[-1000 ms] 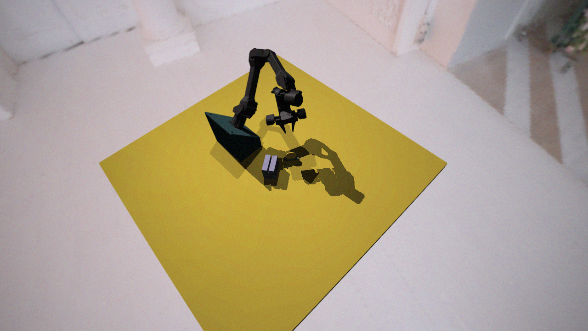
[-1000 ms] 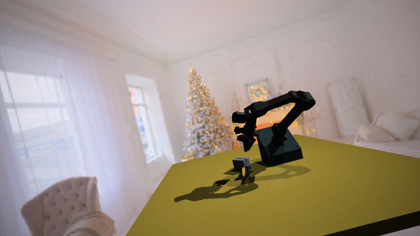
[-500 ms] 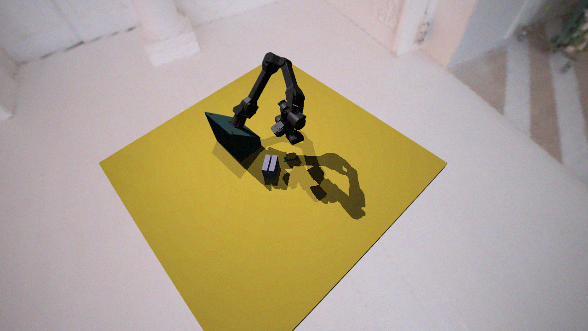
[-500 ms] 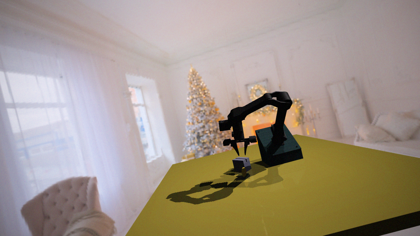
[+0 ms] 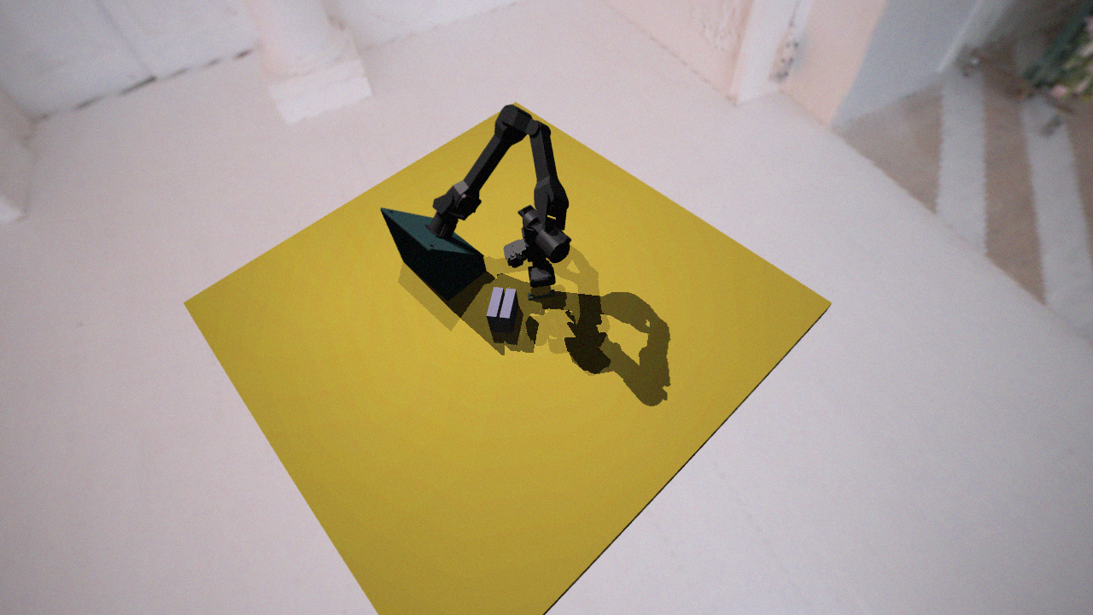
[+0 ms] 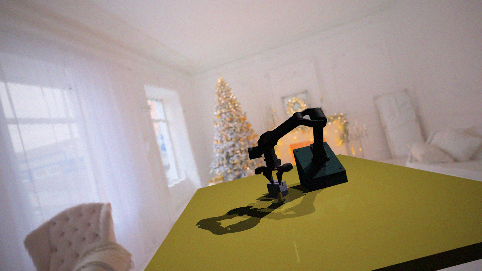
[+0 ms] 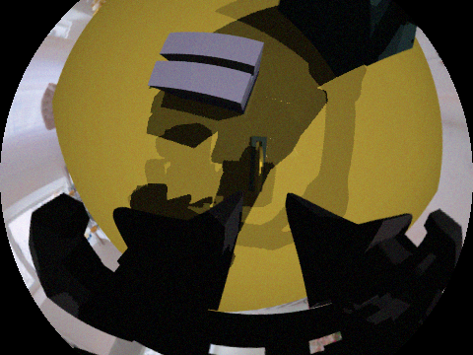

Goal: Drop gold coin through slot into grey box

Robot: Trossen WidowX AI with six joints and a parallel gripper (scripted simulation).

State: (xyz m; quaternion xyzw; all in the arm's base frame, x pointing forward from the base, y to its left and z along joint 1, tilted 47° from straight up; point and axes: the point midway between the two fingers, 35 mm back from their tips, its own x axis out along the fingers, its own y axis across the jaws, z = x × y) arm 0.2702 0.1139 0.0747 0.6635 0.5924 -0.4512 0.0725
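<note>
Now: gripper tip 60 mm above the gold coin.
</note>
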